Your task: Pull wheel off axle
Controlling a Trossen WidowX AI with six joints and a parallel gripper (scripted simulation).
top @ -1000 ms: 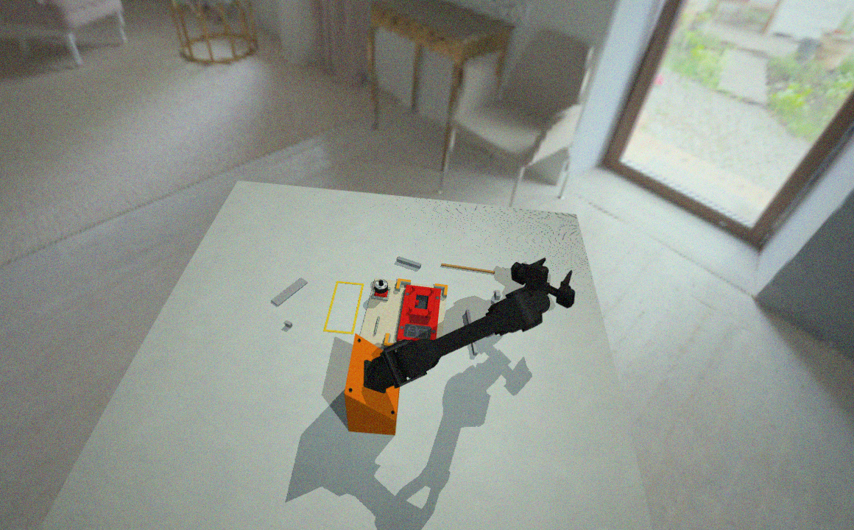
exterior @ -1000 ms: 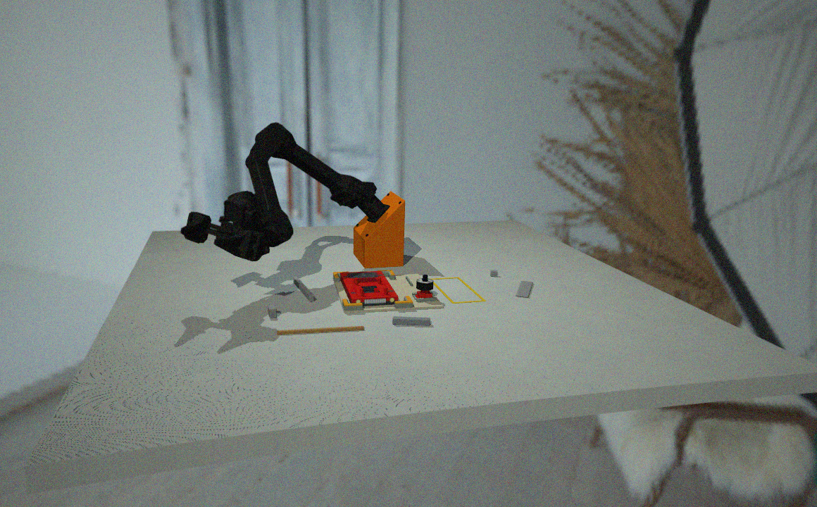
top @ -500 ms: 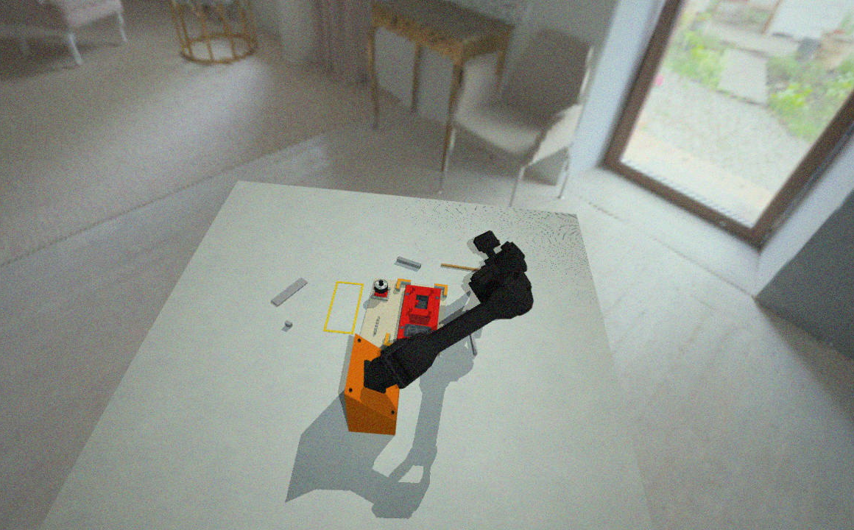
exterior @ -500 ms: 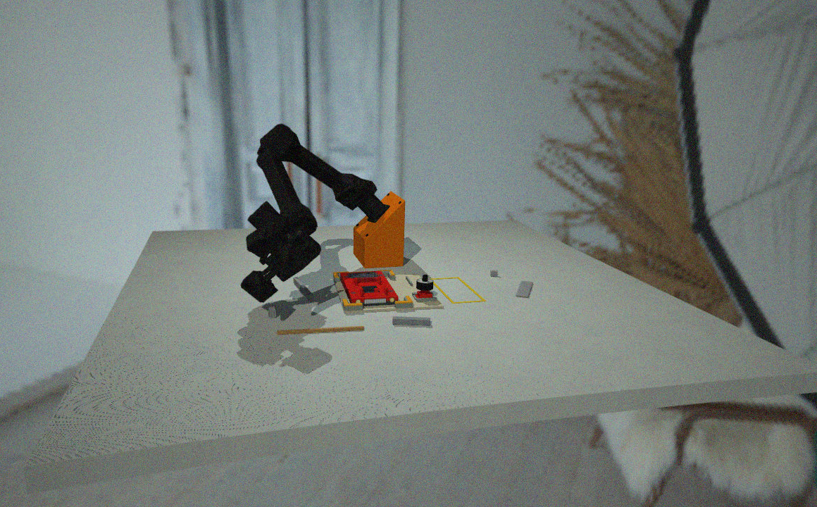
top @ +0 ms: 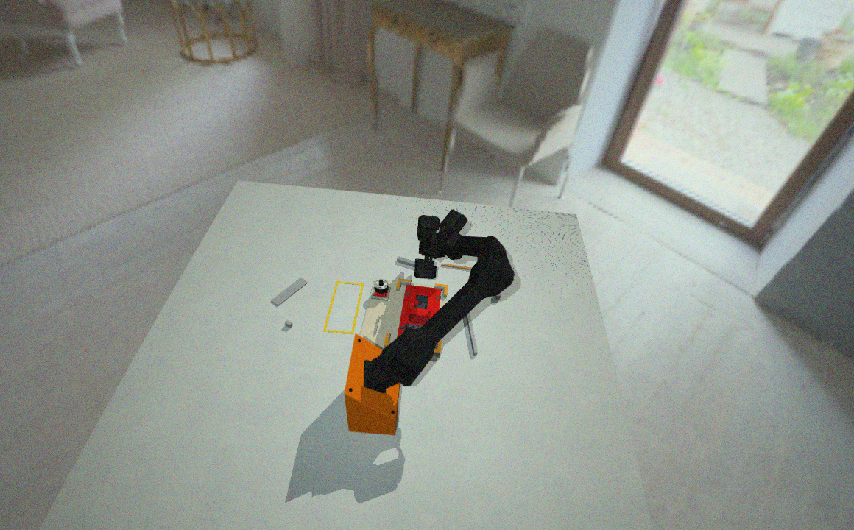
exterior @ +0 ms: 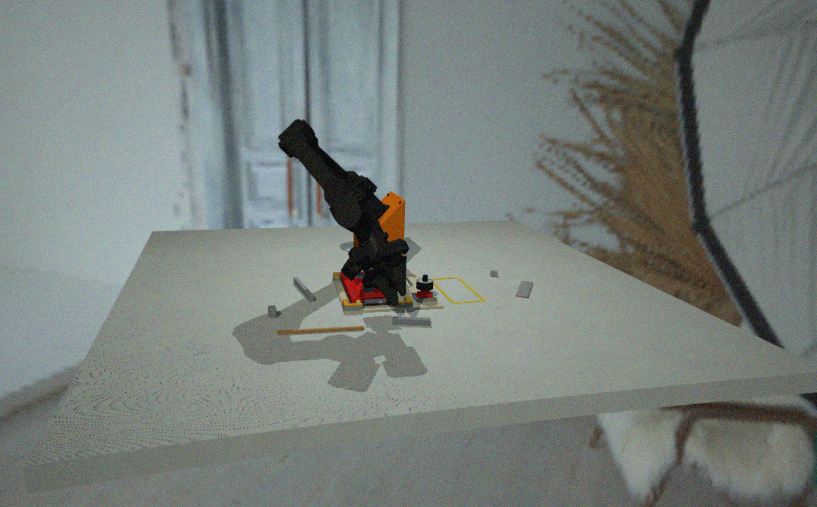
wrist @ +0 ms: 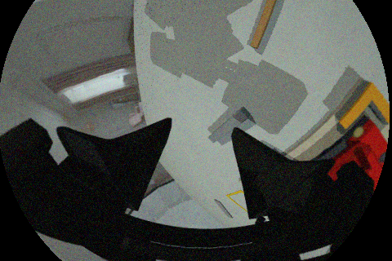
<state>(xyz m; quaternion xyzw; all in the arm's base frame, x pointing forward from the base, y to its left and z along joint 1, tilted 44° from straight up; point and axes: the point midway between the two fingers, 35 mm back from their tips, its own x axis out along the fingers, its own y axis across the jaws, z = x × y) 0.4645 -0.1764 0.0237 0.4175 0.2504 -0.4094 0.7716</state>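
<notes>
Now: gripper tip 14 cm past the grey wheel, 12 cm to the right of it and 2 cm above it. Also, from my gripper tip: thin wooden rod 16 cm to the right, 6 cm below, 3 cm behind; dark upright axle 14 cm behind, 12 cm to the left, 2 cm below.
</notes>
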